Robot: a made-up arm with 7 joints.
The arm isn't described. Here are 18 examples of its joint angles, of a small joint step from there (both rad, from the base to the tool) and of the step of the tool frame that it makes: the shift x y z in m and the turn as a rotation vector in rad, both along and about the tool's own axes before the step.
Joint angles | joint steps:
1: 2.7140 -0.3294 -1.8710 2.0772 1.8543 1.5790 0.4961 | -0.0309 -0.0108 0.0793 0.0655 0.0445 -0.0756 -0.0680
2: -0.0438 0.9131 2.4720 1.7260 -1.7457 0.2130 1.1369 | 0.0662 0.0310 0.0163 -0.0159 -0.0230 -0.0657 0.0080
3: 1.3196 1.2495 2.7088 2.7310 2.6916 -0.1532 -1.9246 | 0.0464 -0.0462 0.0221 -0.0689 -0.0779 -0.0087 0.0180
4: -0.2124 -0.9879 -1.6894 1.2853 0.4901 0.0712 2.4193 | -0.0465 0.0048 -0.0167 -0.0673 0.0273 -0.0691 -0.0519
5: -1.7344 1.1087 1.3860 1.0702 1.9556 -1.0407 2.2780 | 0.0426 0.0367 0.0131 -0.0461 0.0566 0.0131 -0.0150
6: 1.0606 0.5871 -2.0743 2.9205 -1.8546 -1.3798 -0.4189 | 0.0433 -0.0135 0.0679 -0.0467 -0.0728 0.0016 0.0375
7: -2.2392 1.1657 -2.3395 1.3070 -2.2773 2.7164 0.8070 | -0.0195 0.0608 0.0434 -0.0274 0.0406 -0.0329 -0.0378
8: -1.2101 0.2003 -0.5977 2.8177 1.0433 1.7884 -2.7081 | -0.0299 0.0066 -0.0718 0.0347 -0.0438 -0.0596 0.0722
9: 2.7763 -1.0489 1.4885 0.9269 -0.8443 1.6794 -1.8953 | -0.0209 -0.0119 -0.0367 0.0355 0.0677 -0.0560 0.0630
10: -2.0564 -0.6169 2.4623 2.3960 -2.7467 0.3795 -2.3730 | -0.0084 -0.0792 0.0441 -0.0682 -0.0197 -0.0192 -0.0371
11: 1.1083 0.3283 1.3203 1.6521 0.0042 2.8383 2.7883 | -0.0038 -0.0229 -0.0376 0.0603 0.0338 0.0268 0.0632
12: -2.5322 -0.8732 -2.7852 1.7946 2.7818 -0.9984 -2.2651 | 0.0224 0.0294 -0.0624 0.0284 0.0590 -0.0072 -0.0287
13: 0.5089 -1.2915 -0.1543 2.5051 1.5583 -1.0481 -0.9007 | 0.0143 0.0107 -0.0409 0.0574 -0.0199 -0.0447 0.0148
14: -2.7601 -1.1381 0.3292 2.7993 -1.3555 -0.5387 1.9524 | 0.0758 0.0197 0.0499 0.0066 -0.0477 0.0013 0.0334
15: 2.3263 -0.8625 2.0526 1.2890 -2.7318 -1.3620 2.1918 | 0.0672 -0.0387 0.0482 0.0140 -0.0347 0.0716 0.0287
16: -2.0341 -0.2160 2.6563 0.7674 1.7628 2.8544 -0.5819 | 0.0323 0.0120 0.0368 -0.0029 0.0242 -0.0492 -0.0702
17: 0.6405 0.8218 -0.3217 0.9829 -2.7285 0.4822 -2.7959 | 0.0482 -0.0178 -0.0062 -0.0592 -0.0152 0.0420 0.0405
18: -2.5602 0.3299 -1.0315 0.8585 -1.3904 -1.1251 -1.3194 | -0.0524 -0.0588 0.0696 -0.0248 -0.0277 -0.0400 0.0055
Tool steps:
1: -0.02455 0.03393 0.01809 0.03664 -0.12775 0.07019
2: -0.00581 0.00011 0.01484 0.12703 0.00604 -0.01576
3: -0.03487 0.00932 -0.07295 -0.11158 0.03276 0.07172
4: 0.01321 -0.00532 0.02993 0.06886 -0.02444 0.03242
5: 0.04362 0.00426 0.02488 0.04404 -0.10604 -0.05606
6: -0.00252 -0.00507 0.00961 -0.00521 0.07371 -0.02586
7: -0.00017 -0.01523 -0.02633 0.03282 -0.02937 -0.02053
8: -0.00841 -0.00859 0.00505 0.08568 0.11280 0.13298
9: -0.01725 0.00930 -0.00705 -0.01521 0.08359 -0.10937
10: -0.07022 -0.02330 -0.06560 -0.13117 0.01657 0.11554
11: 0.02913 -0.01045 0.00332 -0.00619 0.08312 0.02505
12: 0.00757 -0.02554 0.00192 0.02605 0.01477 -0.02939
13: 0.02669 -0.00272 0.00359 -0.00002 0.00461 -0.10174
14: 0.02978 -0.03619 -0.01320 0.01146 0.04987 -0.07482
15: 0.03069 0.01312 0.03780 -0.14173 -0.03079 0.02138
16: 0.02504 0.00057 -0.01780 -0.02249 -0.03849 0.01522
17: -0.02037 -0.00810 -0.00253 0.01847 -0.01547 0.00425
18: 0.00929 -0.00696 -0.01009 -0.07294 0.03255 -0.04844
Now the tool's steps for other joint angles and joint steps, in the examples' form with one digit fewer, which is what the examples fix.
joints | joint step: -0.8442 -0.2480 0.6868 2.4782 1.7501 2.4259 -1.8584 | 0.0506 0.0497 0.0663 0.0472 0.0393 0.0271 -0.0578
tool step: 0.0143 -0.0041 0.0086 -0.0141 -0.2112 -0.0452
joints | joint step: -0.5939 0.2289 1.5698 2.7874 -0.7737 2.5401 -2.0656 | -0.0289 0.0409 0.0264 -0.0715 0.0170 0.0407 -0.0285
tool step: -0.0036 0.0151 -0.0315 0.0783 -0.1024 -0.0167
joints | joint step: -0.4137 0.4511 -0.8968 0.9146 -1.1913 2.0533 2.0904 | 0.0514 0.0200 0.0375 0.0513 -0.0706 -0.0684 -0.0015
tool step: 0.0111 -0.0512 0.0060 0.1963 0.0283 -0.0206
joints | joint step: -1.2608 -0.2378 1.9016 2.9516 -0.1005 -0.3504 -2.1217 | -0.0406 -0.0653 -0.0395 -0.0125 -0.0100 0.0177 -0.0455
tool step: 0.0542 -0.0216 0.0158 -0.0231 -0.1437 -0.0541
